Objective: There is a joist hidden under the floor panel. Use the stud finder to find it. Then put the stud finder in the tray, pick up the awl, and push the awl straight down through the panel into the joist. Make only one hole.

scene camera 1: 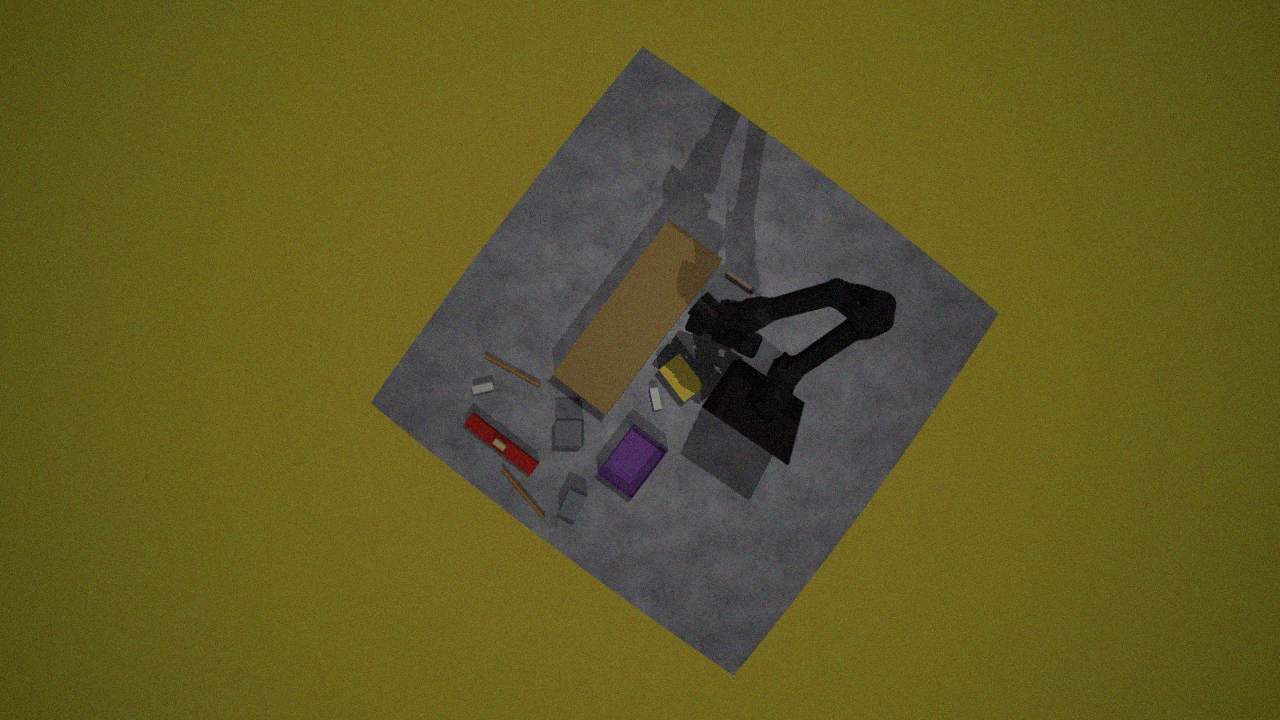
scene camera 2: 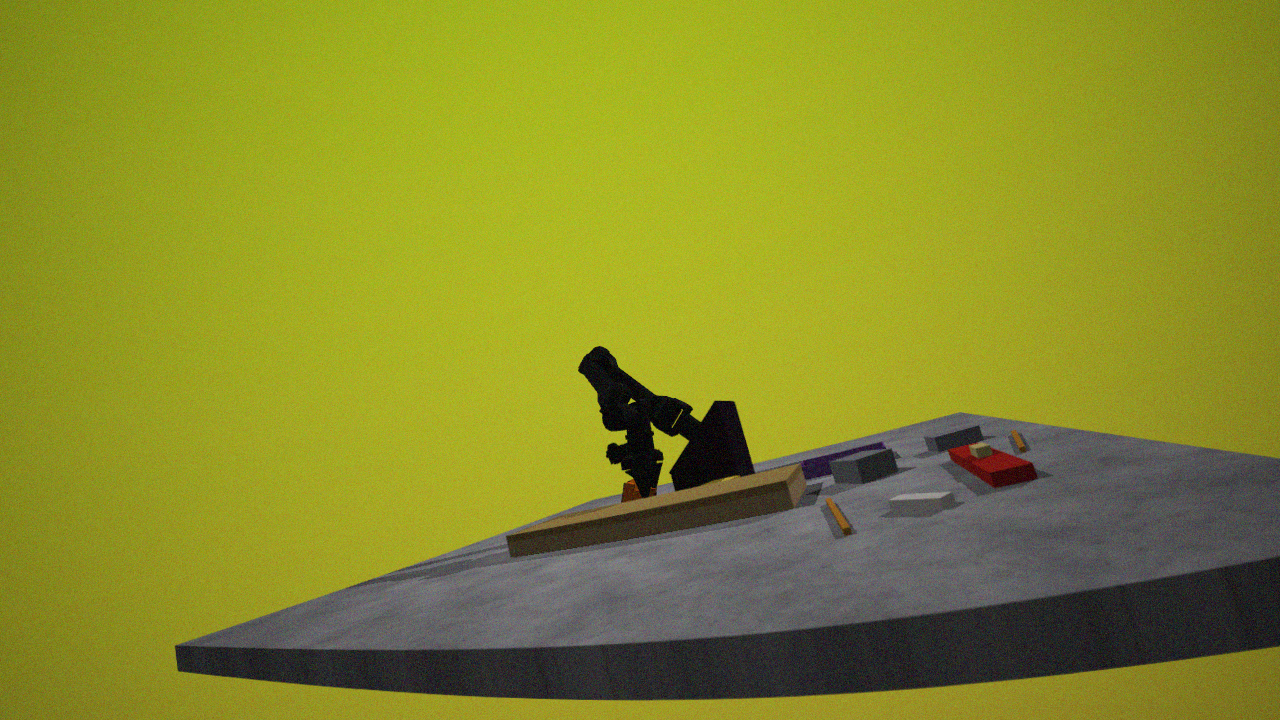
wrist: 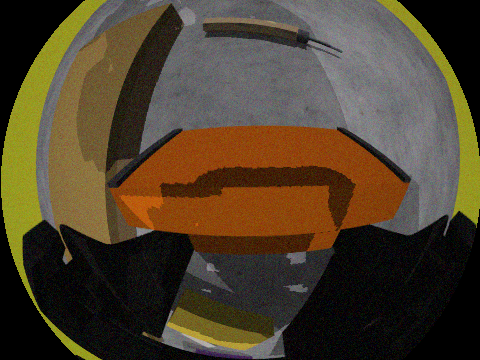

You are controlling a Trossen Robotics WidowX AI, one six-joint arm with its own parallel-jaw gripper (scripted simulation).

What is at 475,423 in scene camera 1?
A red level.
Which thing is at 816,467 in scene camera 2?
A purple box.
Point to a red level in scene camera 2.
997,468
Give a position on an orange stud finder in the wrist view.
At 259,190
